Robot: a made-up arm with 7 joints.
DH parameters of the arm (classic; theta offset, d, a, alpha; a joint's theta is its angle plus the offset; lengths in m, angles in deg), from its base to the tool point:
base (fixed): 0 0.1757 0.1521 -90
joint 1: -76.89 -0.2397 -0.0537 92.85
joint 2: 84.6 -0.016 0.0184 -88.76
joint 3: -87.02 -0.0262 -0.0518 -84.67
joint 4: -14.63 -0.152 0.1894 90
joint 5: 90 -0.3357 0.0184 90
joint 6: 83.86 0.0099 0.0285 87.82
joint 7: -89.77 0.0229 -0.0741 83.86
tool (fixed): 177.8 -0.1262 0 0
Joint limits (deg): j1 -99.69..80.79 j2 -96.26..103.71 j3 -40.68..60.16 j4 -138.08..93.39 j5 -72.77..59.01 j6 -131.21..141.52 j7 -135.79..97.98
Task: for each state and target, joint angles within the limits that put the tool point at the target. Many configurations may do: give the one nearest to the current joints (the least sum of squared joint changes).
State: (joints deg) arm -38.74 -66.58 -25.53 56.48 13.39 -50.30 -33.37
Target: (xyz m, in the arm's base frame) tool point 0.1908 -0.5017 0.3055
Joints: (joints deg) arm -38.46 -67.77 -25.66 51.63 14.72 -44.05 -34.16
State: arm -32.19 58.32 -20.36 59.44 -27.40 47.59 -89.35
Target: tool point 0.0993 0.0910 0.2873
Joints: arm -50.56 63.53 -21.82 30.73 -51.20 43.59 -129.69
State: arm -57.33 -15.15 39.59 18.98 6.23 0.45 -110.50
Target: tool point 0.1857 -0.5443 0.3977
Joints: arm -44.56 -22.91 26.41 46.47 8.91 -1.82 -130.29
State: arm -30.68 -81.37 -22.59 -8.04 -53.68 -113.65 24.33
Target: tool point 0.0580 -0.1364 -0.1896
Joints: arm -50.06 -94.62 -32.27 -42.53 -24.39 -64.51 -2.88
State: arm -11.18 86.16 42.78 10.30 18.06 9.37 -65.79
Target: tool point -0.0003 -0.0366 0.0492
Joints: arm -22.38 101.98 57.71 7.79 20.33 16.40 -64.25
